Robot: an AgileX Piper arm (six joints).
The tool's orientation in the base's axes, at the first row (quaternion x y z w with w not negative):
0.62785 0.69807 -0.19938 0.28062
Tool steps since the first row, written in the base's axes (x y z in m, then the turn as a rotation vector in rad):
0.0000 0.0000 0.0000 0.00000 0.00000 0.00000
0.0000 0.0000 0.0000 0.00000 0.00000 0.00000
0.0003 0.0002 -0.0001 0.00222 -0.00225 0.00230
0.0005 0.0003 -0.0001 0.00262 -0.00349 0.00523
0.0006 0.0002 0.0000 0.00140 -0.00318 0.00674
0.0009 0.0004 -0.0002 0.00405 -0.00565 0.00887
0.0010 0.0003 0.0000 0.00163 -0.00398 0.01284
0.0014 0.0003 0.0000 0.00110 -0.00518 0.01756
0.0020 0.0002 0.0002 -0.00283 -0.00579 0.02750
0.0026 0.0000 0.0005 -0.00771 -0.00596 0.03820
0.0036 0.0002 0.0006 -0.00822 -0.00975 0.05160
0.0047 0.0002 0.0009 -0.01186 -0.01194 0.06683
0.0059 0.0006 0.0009 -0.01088 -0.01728 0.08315
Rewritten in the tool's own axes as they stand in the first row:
0.0000 0.0000 0.0000 0.00000 0.00000 0.00000
0.0000 0.0000 0.0000 0.00000 0.00000 0.00000
0.0002 0.0003 0.0000 -0.00332 0.00207 -0.00002
0.0003 0.0005 0.0000 -0.00617 0.00252 -0.00142
0.0001 0.0006 0.0000 -0.00684 0.00146 -0.00294
0.0004 0.0009 0.0000 -0.01024 0.00391 -0.00263
0.0002 0.0010 0.0000 -0.01138 0.00204 -0.00706
0.0002 0.0014 0.0000 -0.01530 0.00170 -0.00998
-0.0001 0.0020 0.0000 -0.02193 -0.00153 -0.01773
-0.0005 0.0026 0.0000 -0.02867 -0.00558 -0.02648
-0.0004 0.0036 -0.0001 -0.04015 -0.00559 -0.03438
-0.0007 0.0047 -0.0001 -0.05140 -0.00835 -0.04514
-0.0004 0.0060 -0.0002 -0.06602 -0.00688 -0.05408

